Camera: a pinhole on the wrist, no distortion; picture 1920 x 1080 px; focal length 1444.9 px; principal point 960.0 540.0 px. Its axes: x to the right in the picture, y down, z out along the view. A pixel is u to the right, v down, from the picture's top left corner.
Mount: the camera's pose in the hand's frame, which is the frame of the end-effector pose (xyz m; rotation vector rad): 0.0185 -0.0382 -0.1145 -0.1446 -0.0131 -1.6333
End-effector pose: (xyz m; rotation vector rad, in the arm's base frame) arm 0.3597 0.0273 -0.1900 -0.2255 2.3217 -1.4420
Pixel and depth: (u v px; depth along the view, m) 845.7 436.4 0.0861
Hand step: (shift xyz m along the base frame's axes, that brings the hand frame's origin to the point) -0.0320 0.0070 0.0266
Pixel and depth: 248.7 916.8 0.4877
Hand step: -0.0282 -0.2349 -0.3917
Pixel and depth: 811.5 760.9 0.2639
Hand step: -0.0163 -0.1391 -0.0856
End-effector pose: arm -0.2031 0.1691 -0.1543 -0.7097 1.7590 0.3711
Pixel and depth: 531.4 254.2 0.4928
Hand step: 0.1801 0.3440 -0.1031
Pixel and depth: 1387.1 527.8 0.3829
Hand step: 0.2739 0.0623 -0.1113
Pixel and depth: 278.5 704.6 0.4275
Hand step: 0.0691 0.2871 -0.2177
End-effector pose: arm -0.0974 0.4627 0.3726 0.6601 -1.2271 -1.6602
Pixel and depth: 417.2 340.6 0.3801
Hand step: -0.1606 0.0915 0.2238
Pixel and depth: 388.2 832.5 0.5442
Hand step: -0.3264 -0.0153 0.3643
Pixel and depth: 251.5 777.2 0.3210
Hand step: -0.1449 -0.0283 0.2115
